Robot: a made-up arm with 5 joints. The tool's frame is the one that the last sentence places.
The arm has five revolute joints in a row. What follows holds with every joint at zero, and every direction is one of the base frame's. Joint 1 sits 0.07 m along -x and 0.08 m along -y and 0.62 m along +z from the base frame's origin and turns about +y. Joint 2 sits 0.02 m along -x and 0.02 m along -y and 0.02 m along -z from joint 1 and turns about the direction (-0.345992, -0.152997, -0.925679). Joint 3 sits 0.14 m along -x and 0.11 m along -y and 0.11 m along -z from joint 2 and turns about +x. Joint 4 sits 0.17 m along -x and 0.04 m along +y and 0.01 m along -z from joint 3 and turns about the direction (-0.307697, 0.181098, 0.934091). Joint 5 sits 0.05 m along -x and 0.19 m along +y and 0.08 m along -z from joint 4 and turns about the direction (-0.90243, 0.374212, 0.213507). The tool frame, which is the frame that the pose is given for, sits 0.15 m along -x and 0.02 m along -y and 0.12 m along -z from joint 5; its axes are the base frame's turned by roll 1.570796, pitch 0 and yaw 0 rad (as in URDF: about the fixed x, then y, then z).
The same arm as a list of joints. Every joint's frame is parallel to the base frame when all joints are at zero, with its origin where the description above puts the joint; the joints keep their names.
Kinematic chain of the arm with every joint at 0, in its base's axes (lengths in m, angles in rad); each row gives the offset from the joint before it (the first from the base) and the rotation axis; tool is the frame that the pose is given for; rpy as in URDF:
joint 1: xyz -0.0700 -0.0800 0.6200 axis +y
joint 2: xyz -0.0200 -0.0200 -0.0200 axis -0.345992 -0.152997 -0.925679
joint 3: xyz -0.1400 -0.1100 -0.1100 axis +x
joint 4: xyz -0.1700 0.0400 -0.0100 axis -0.307697 0.181098 0.934091
joint 5: xyz -0.0500 0.1900 -0.0800 axis -0.90243 0.374212 0.213507
tool: xyz -0.1500 -0.0200 -0.1200 rpy 1.5708 0.0000 0.0000

